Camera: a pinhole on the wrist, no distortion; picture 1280 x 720 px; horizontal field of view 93.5 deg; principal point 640.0 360.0 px. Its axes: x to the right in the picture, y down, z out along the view. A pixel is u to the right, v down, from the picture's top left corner.
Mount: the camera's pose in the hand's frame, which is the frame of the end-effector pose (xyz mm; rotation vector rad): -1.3 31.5 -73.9 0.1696 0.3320 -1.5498
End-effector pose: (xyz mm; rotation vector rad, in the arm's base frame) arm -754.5 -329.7 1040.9 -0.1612 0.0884 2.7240
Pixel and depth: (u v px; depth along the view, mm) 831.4 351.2 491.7
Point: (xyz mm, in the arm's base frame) -715.9 -36.6 1364.4
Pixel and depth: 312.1 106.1 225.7
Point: -738.6 -410.9 1238.5
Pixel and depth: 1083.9 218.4 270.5
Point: -633.1 -111.3 1160.6
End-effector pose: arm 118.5 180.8 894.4 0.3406 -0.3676 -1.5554
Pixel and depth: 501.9 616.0 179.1
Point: 87.5 89.4 993.0
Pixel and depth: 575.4 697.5 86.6
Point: 127.8 124.8 906.6
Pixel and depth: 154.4 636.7 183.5
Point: 161.6 79.3 1070.0
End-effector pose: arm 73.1 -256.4 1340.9 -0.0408 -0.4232 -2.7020
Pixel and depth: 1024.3 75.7 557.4
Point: 61.9 359.2 1532.4
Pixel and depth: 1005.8 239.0 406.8
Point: -25.8 122.6 1471.0
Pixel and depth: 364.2 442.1 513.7
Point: -18.6 -244.4 1835.1
